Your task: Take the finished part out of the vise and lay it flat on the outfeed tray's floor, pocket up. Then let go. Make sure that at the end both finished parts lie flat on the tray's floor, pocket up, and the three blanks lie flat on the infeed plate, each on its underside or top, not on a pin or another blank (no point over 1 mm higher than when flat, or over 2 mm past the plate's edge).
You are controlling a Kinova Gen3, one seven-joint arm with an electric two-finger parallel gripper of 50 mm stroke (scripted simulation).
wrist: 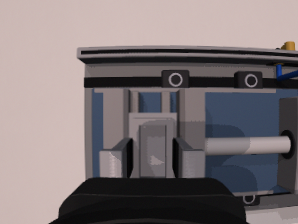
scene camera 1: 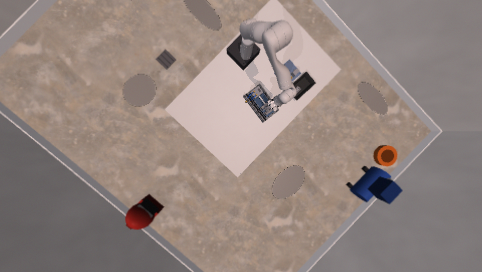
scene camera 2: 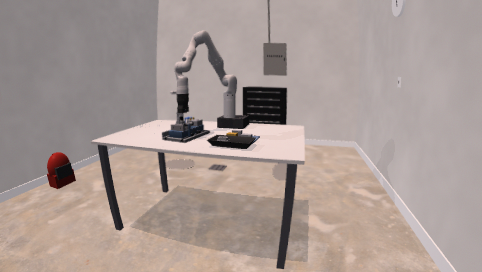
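Observation:
From the wrist you'd see a grey finished part [wrist: 152, 145], and my gripper [wrist: 152, 152] is in there too.

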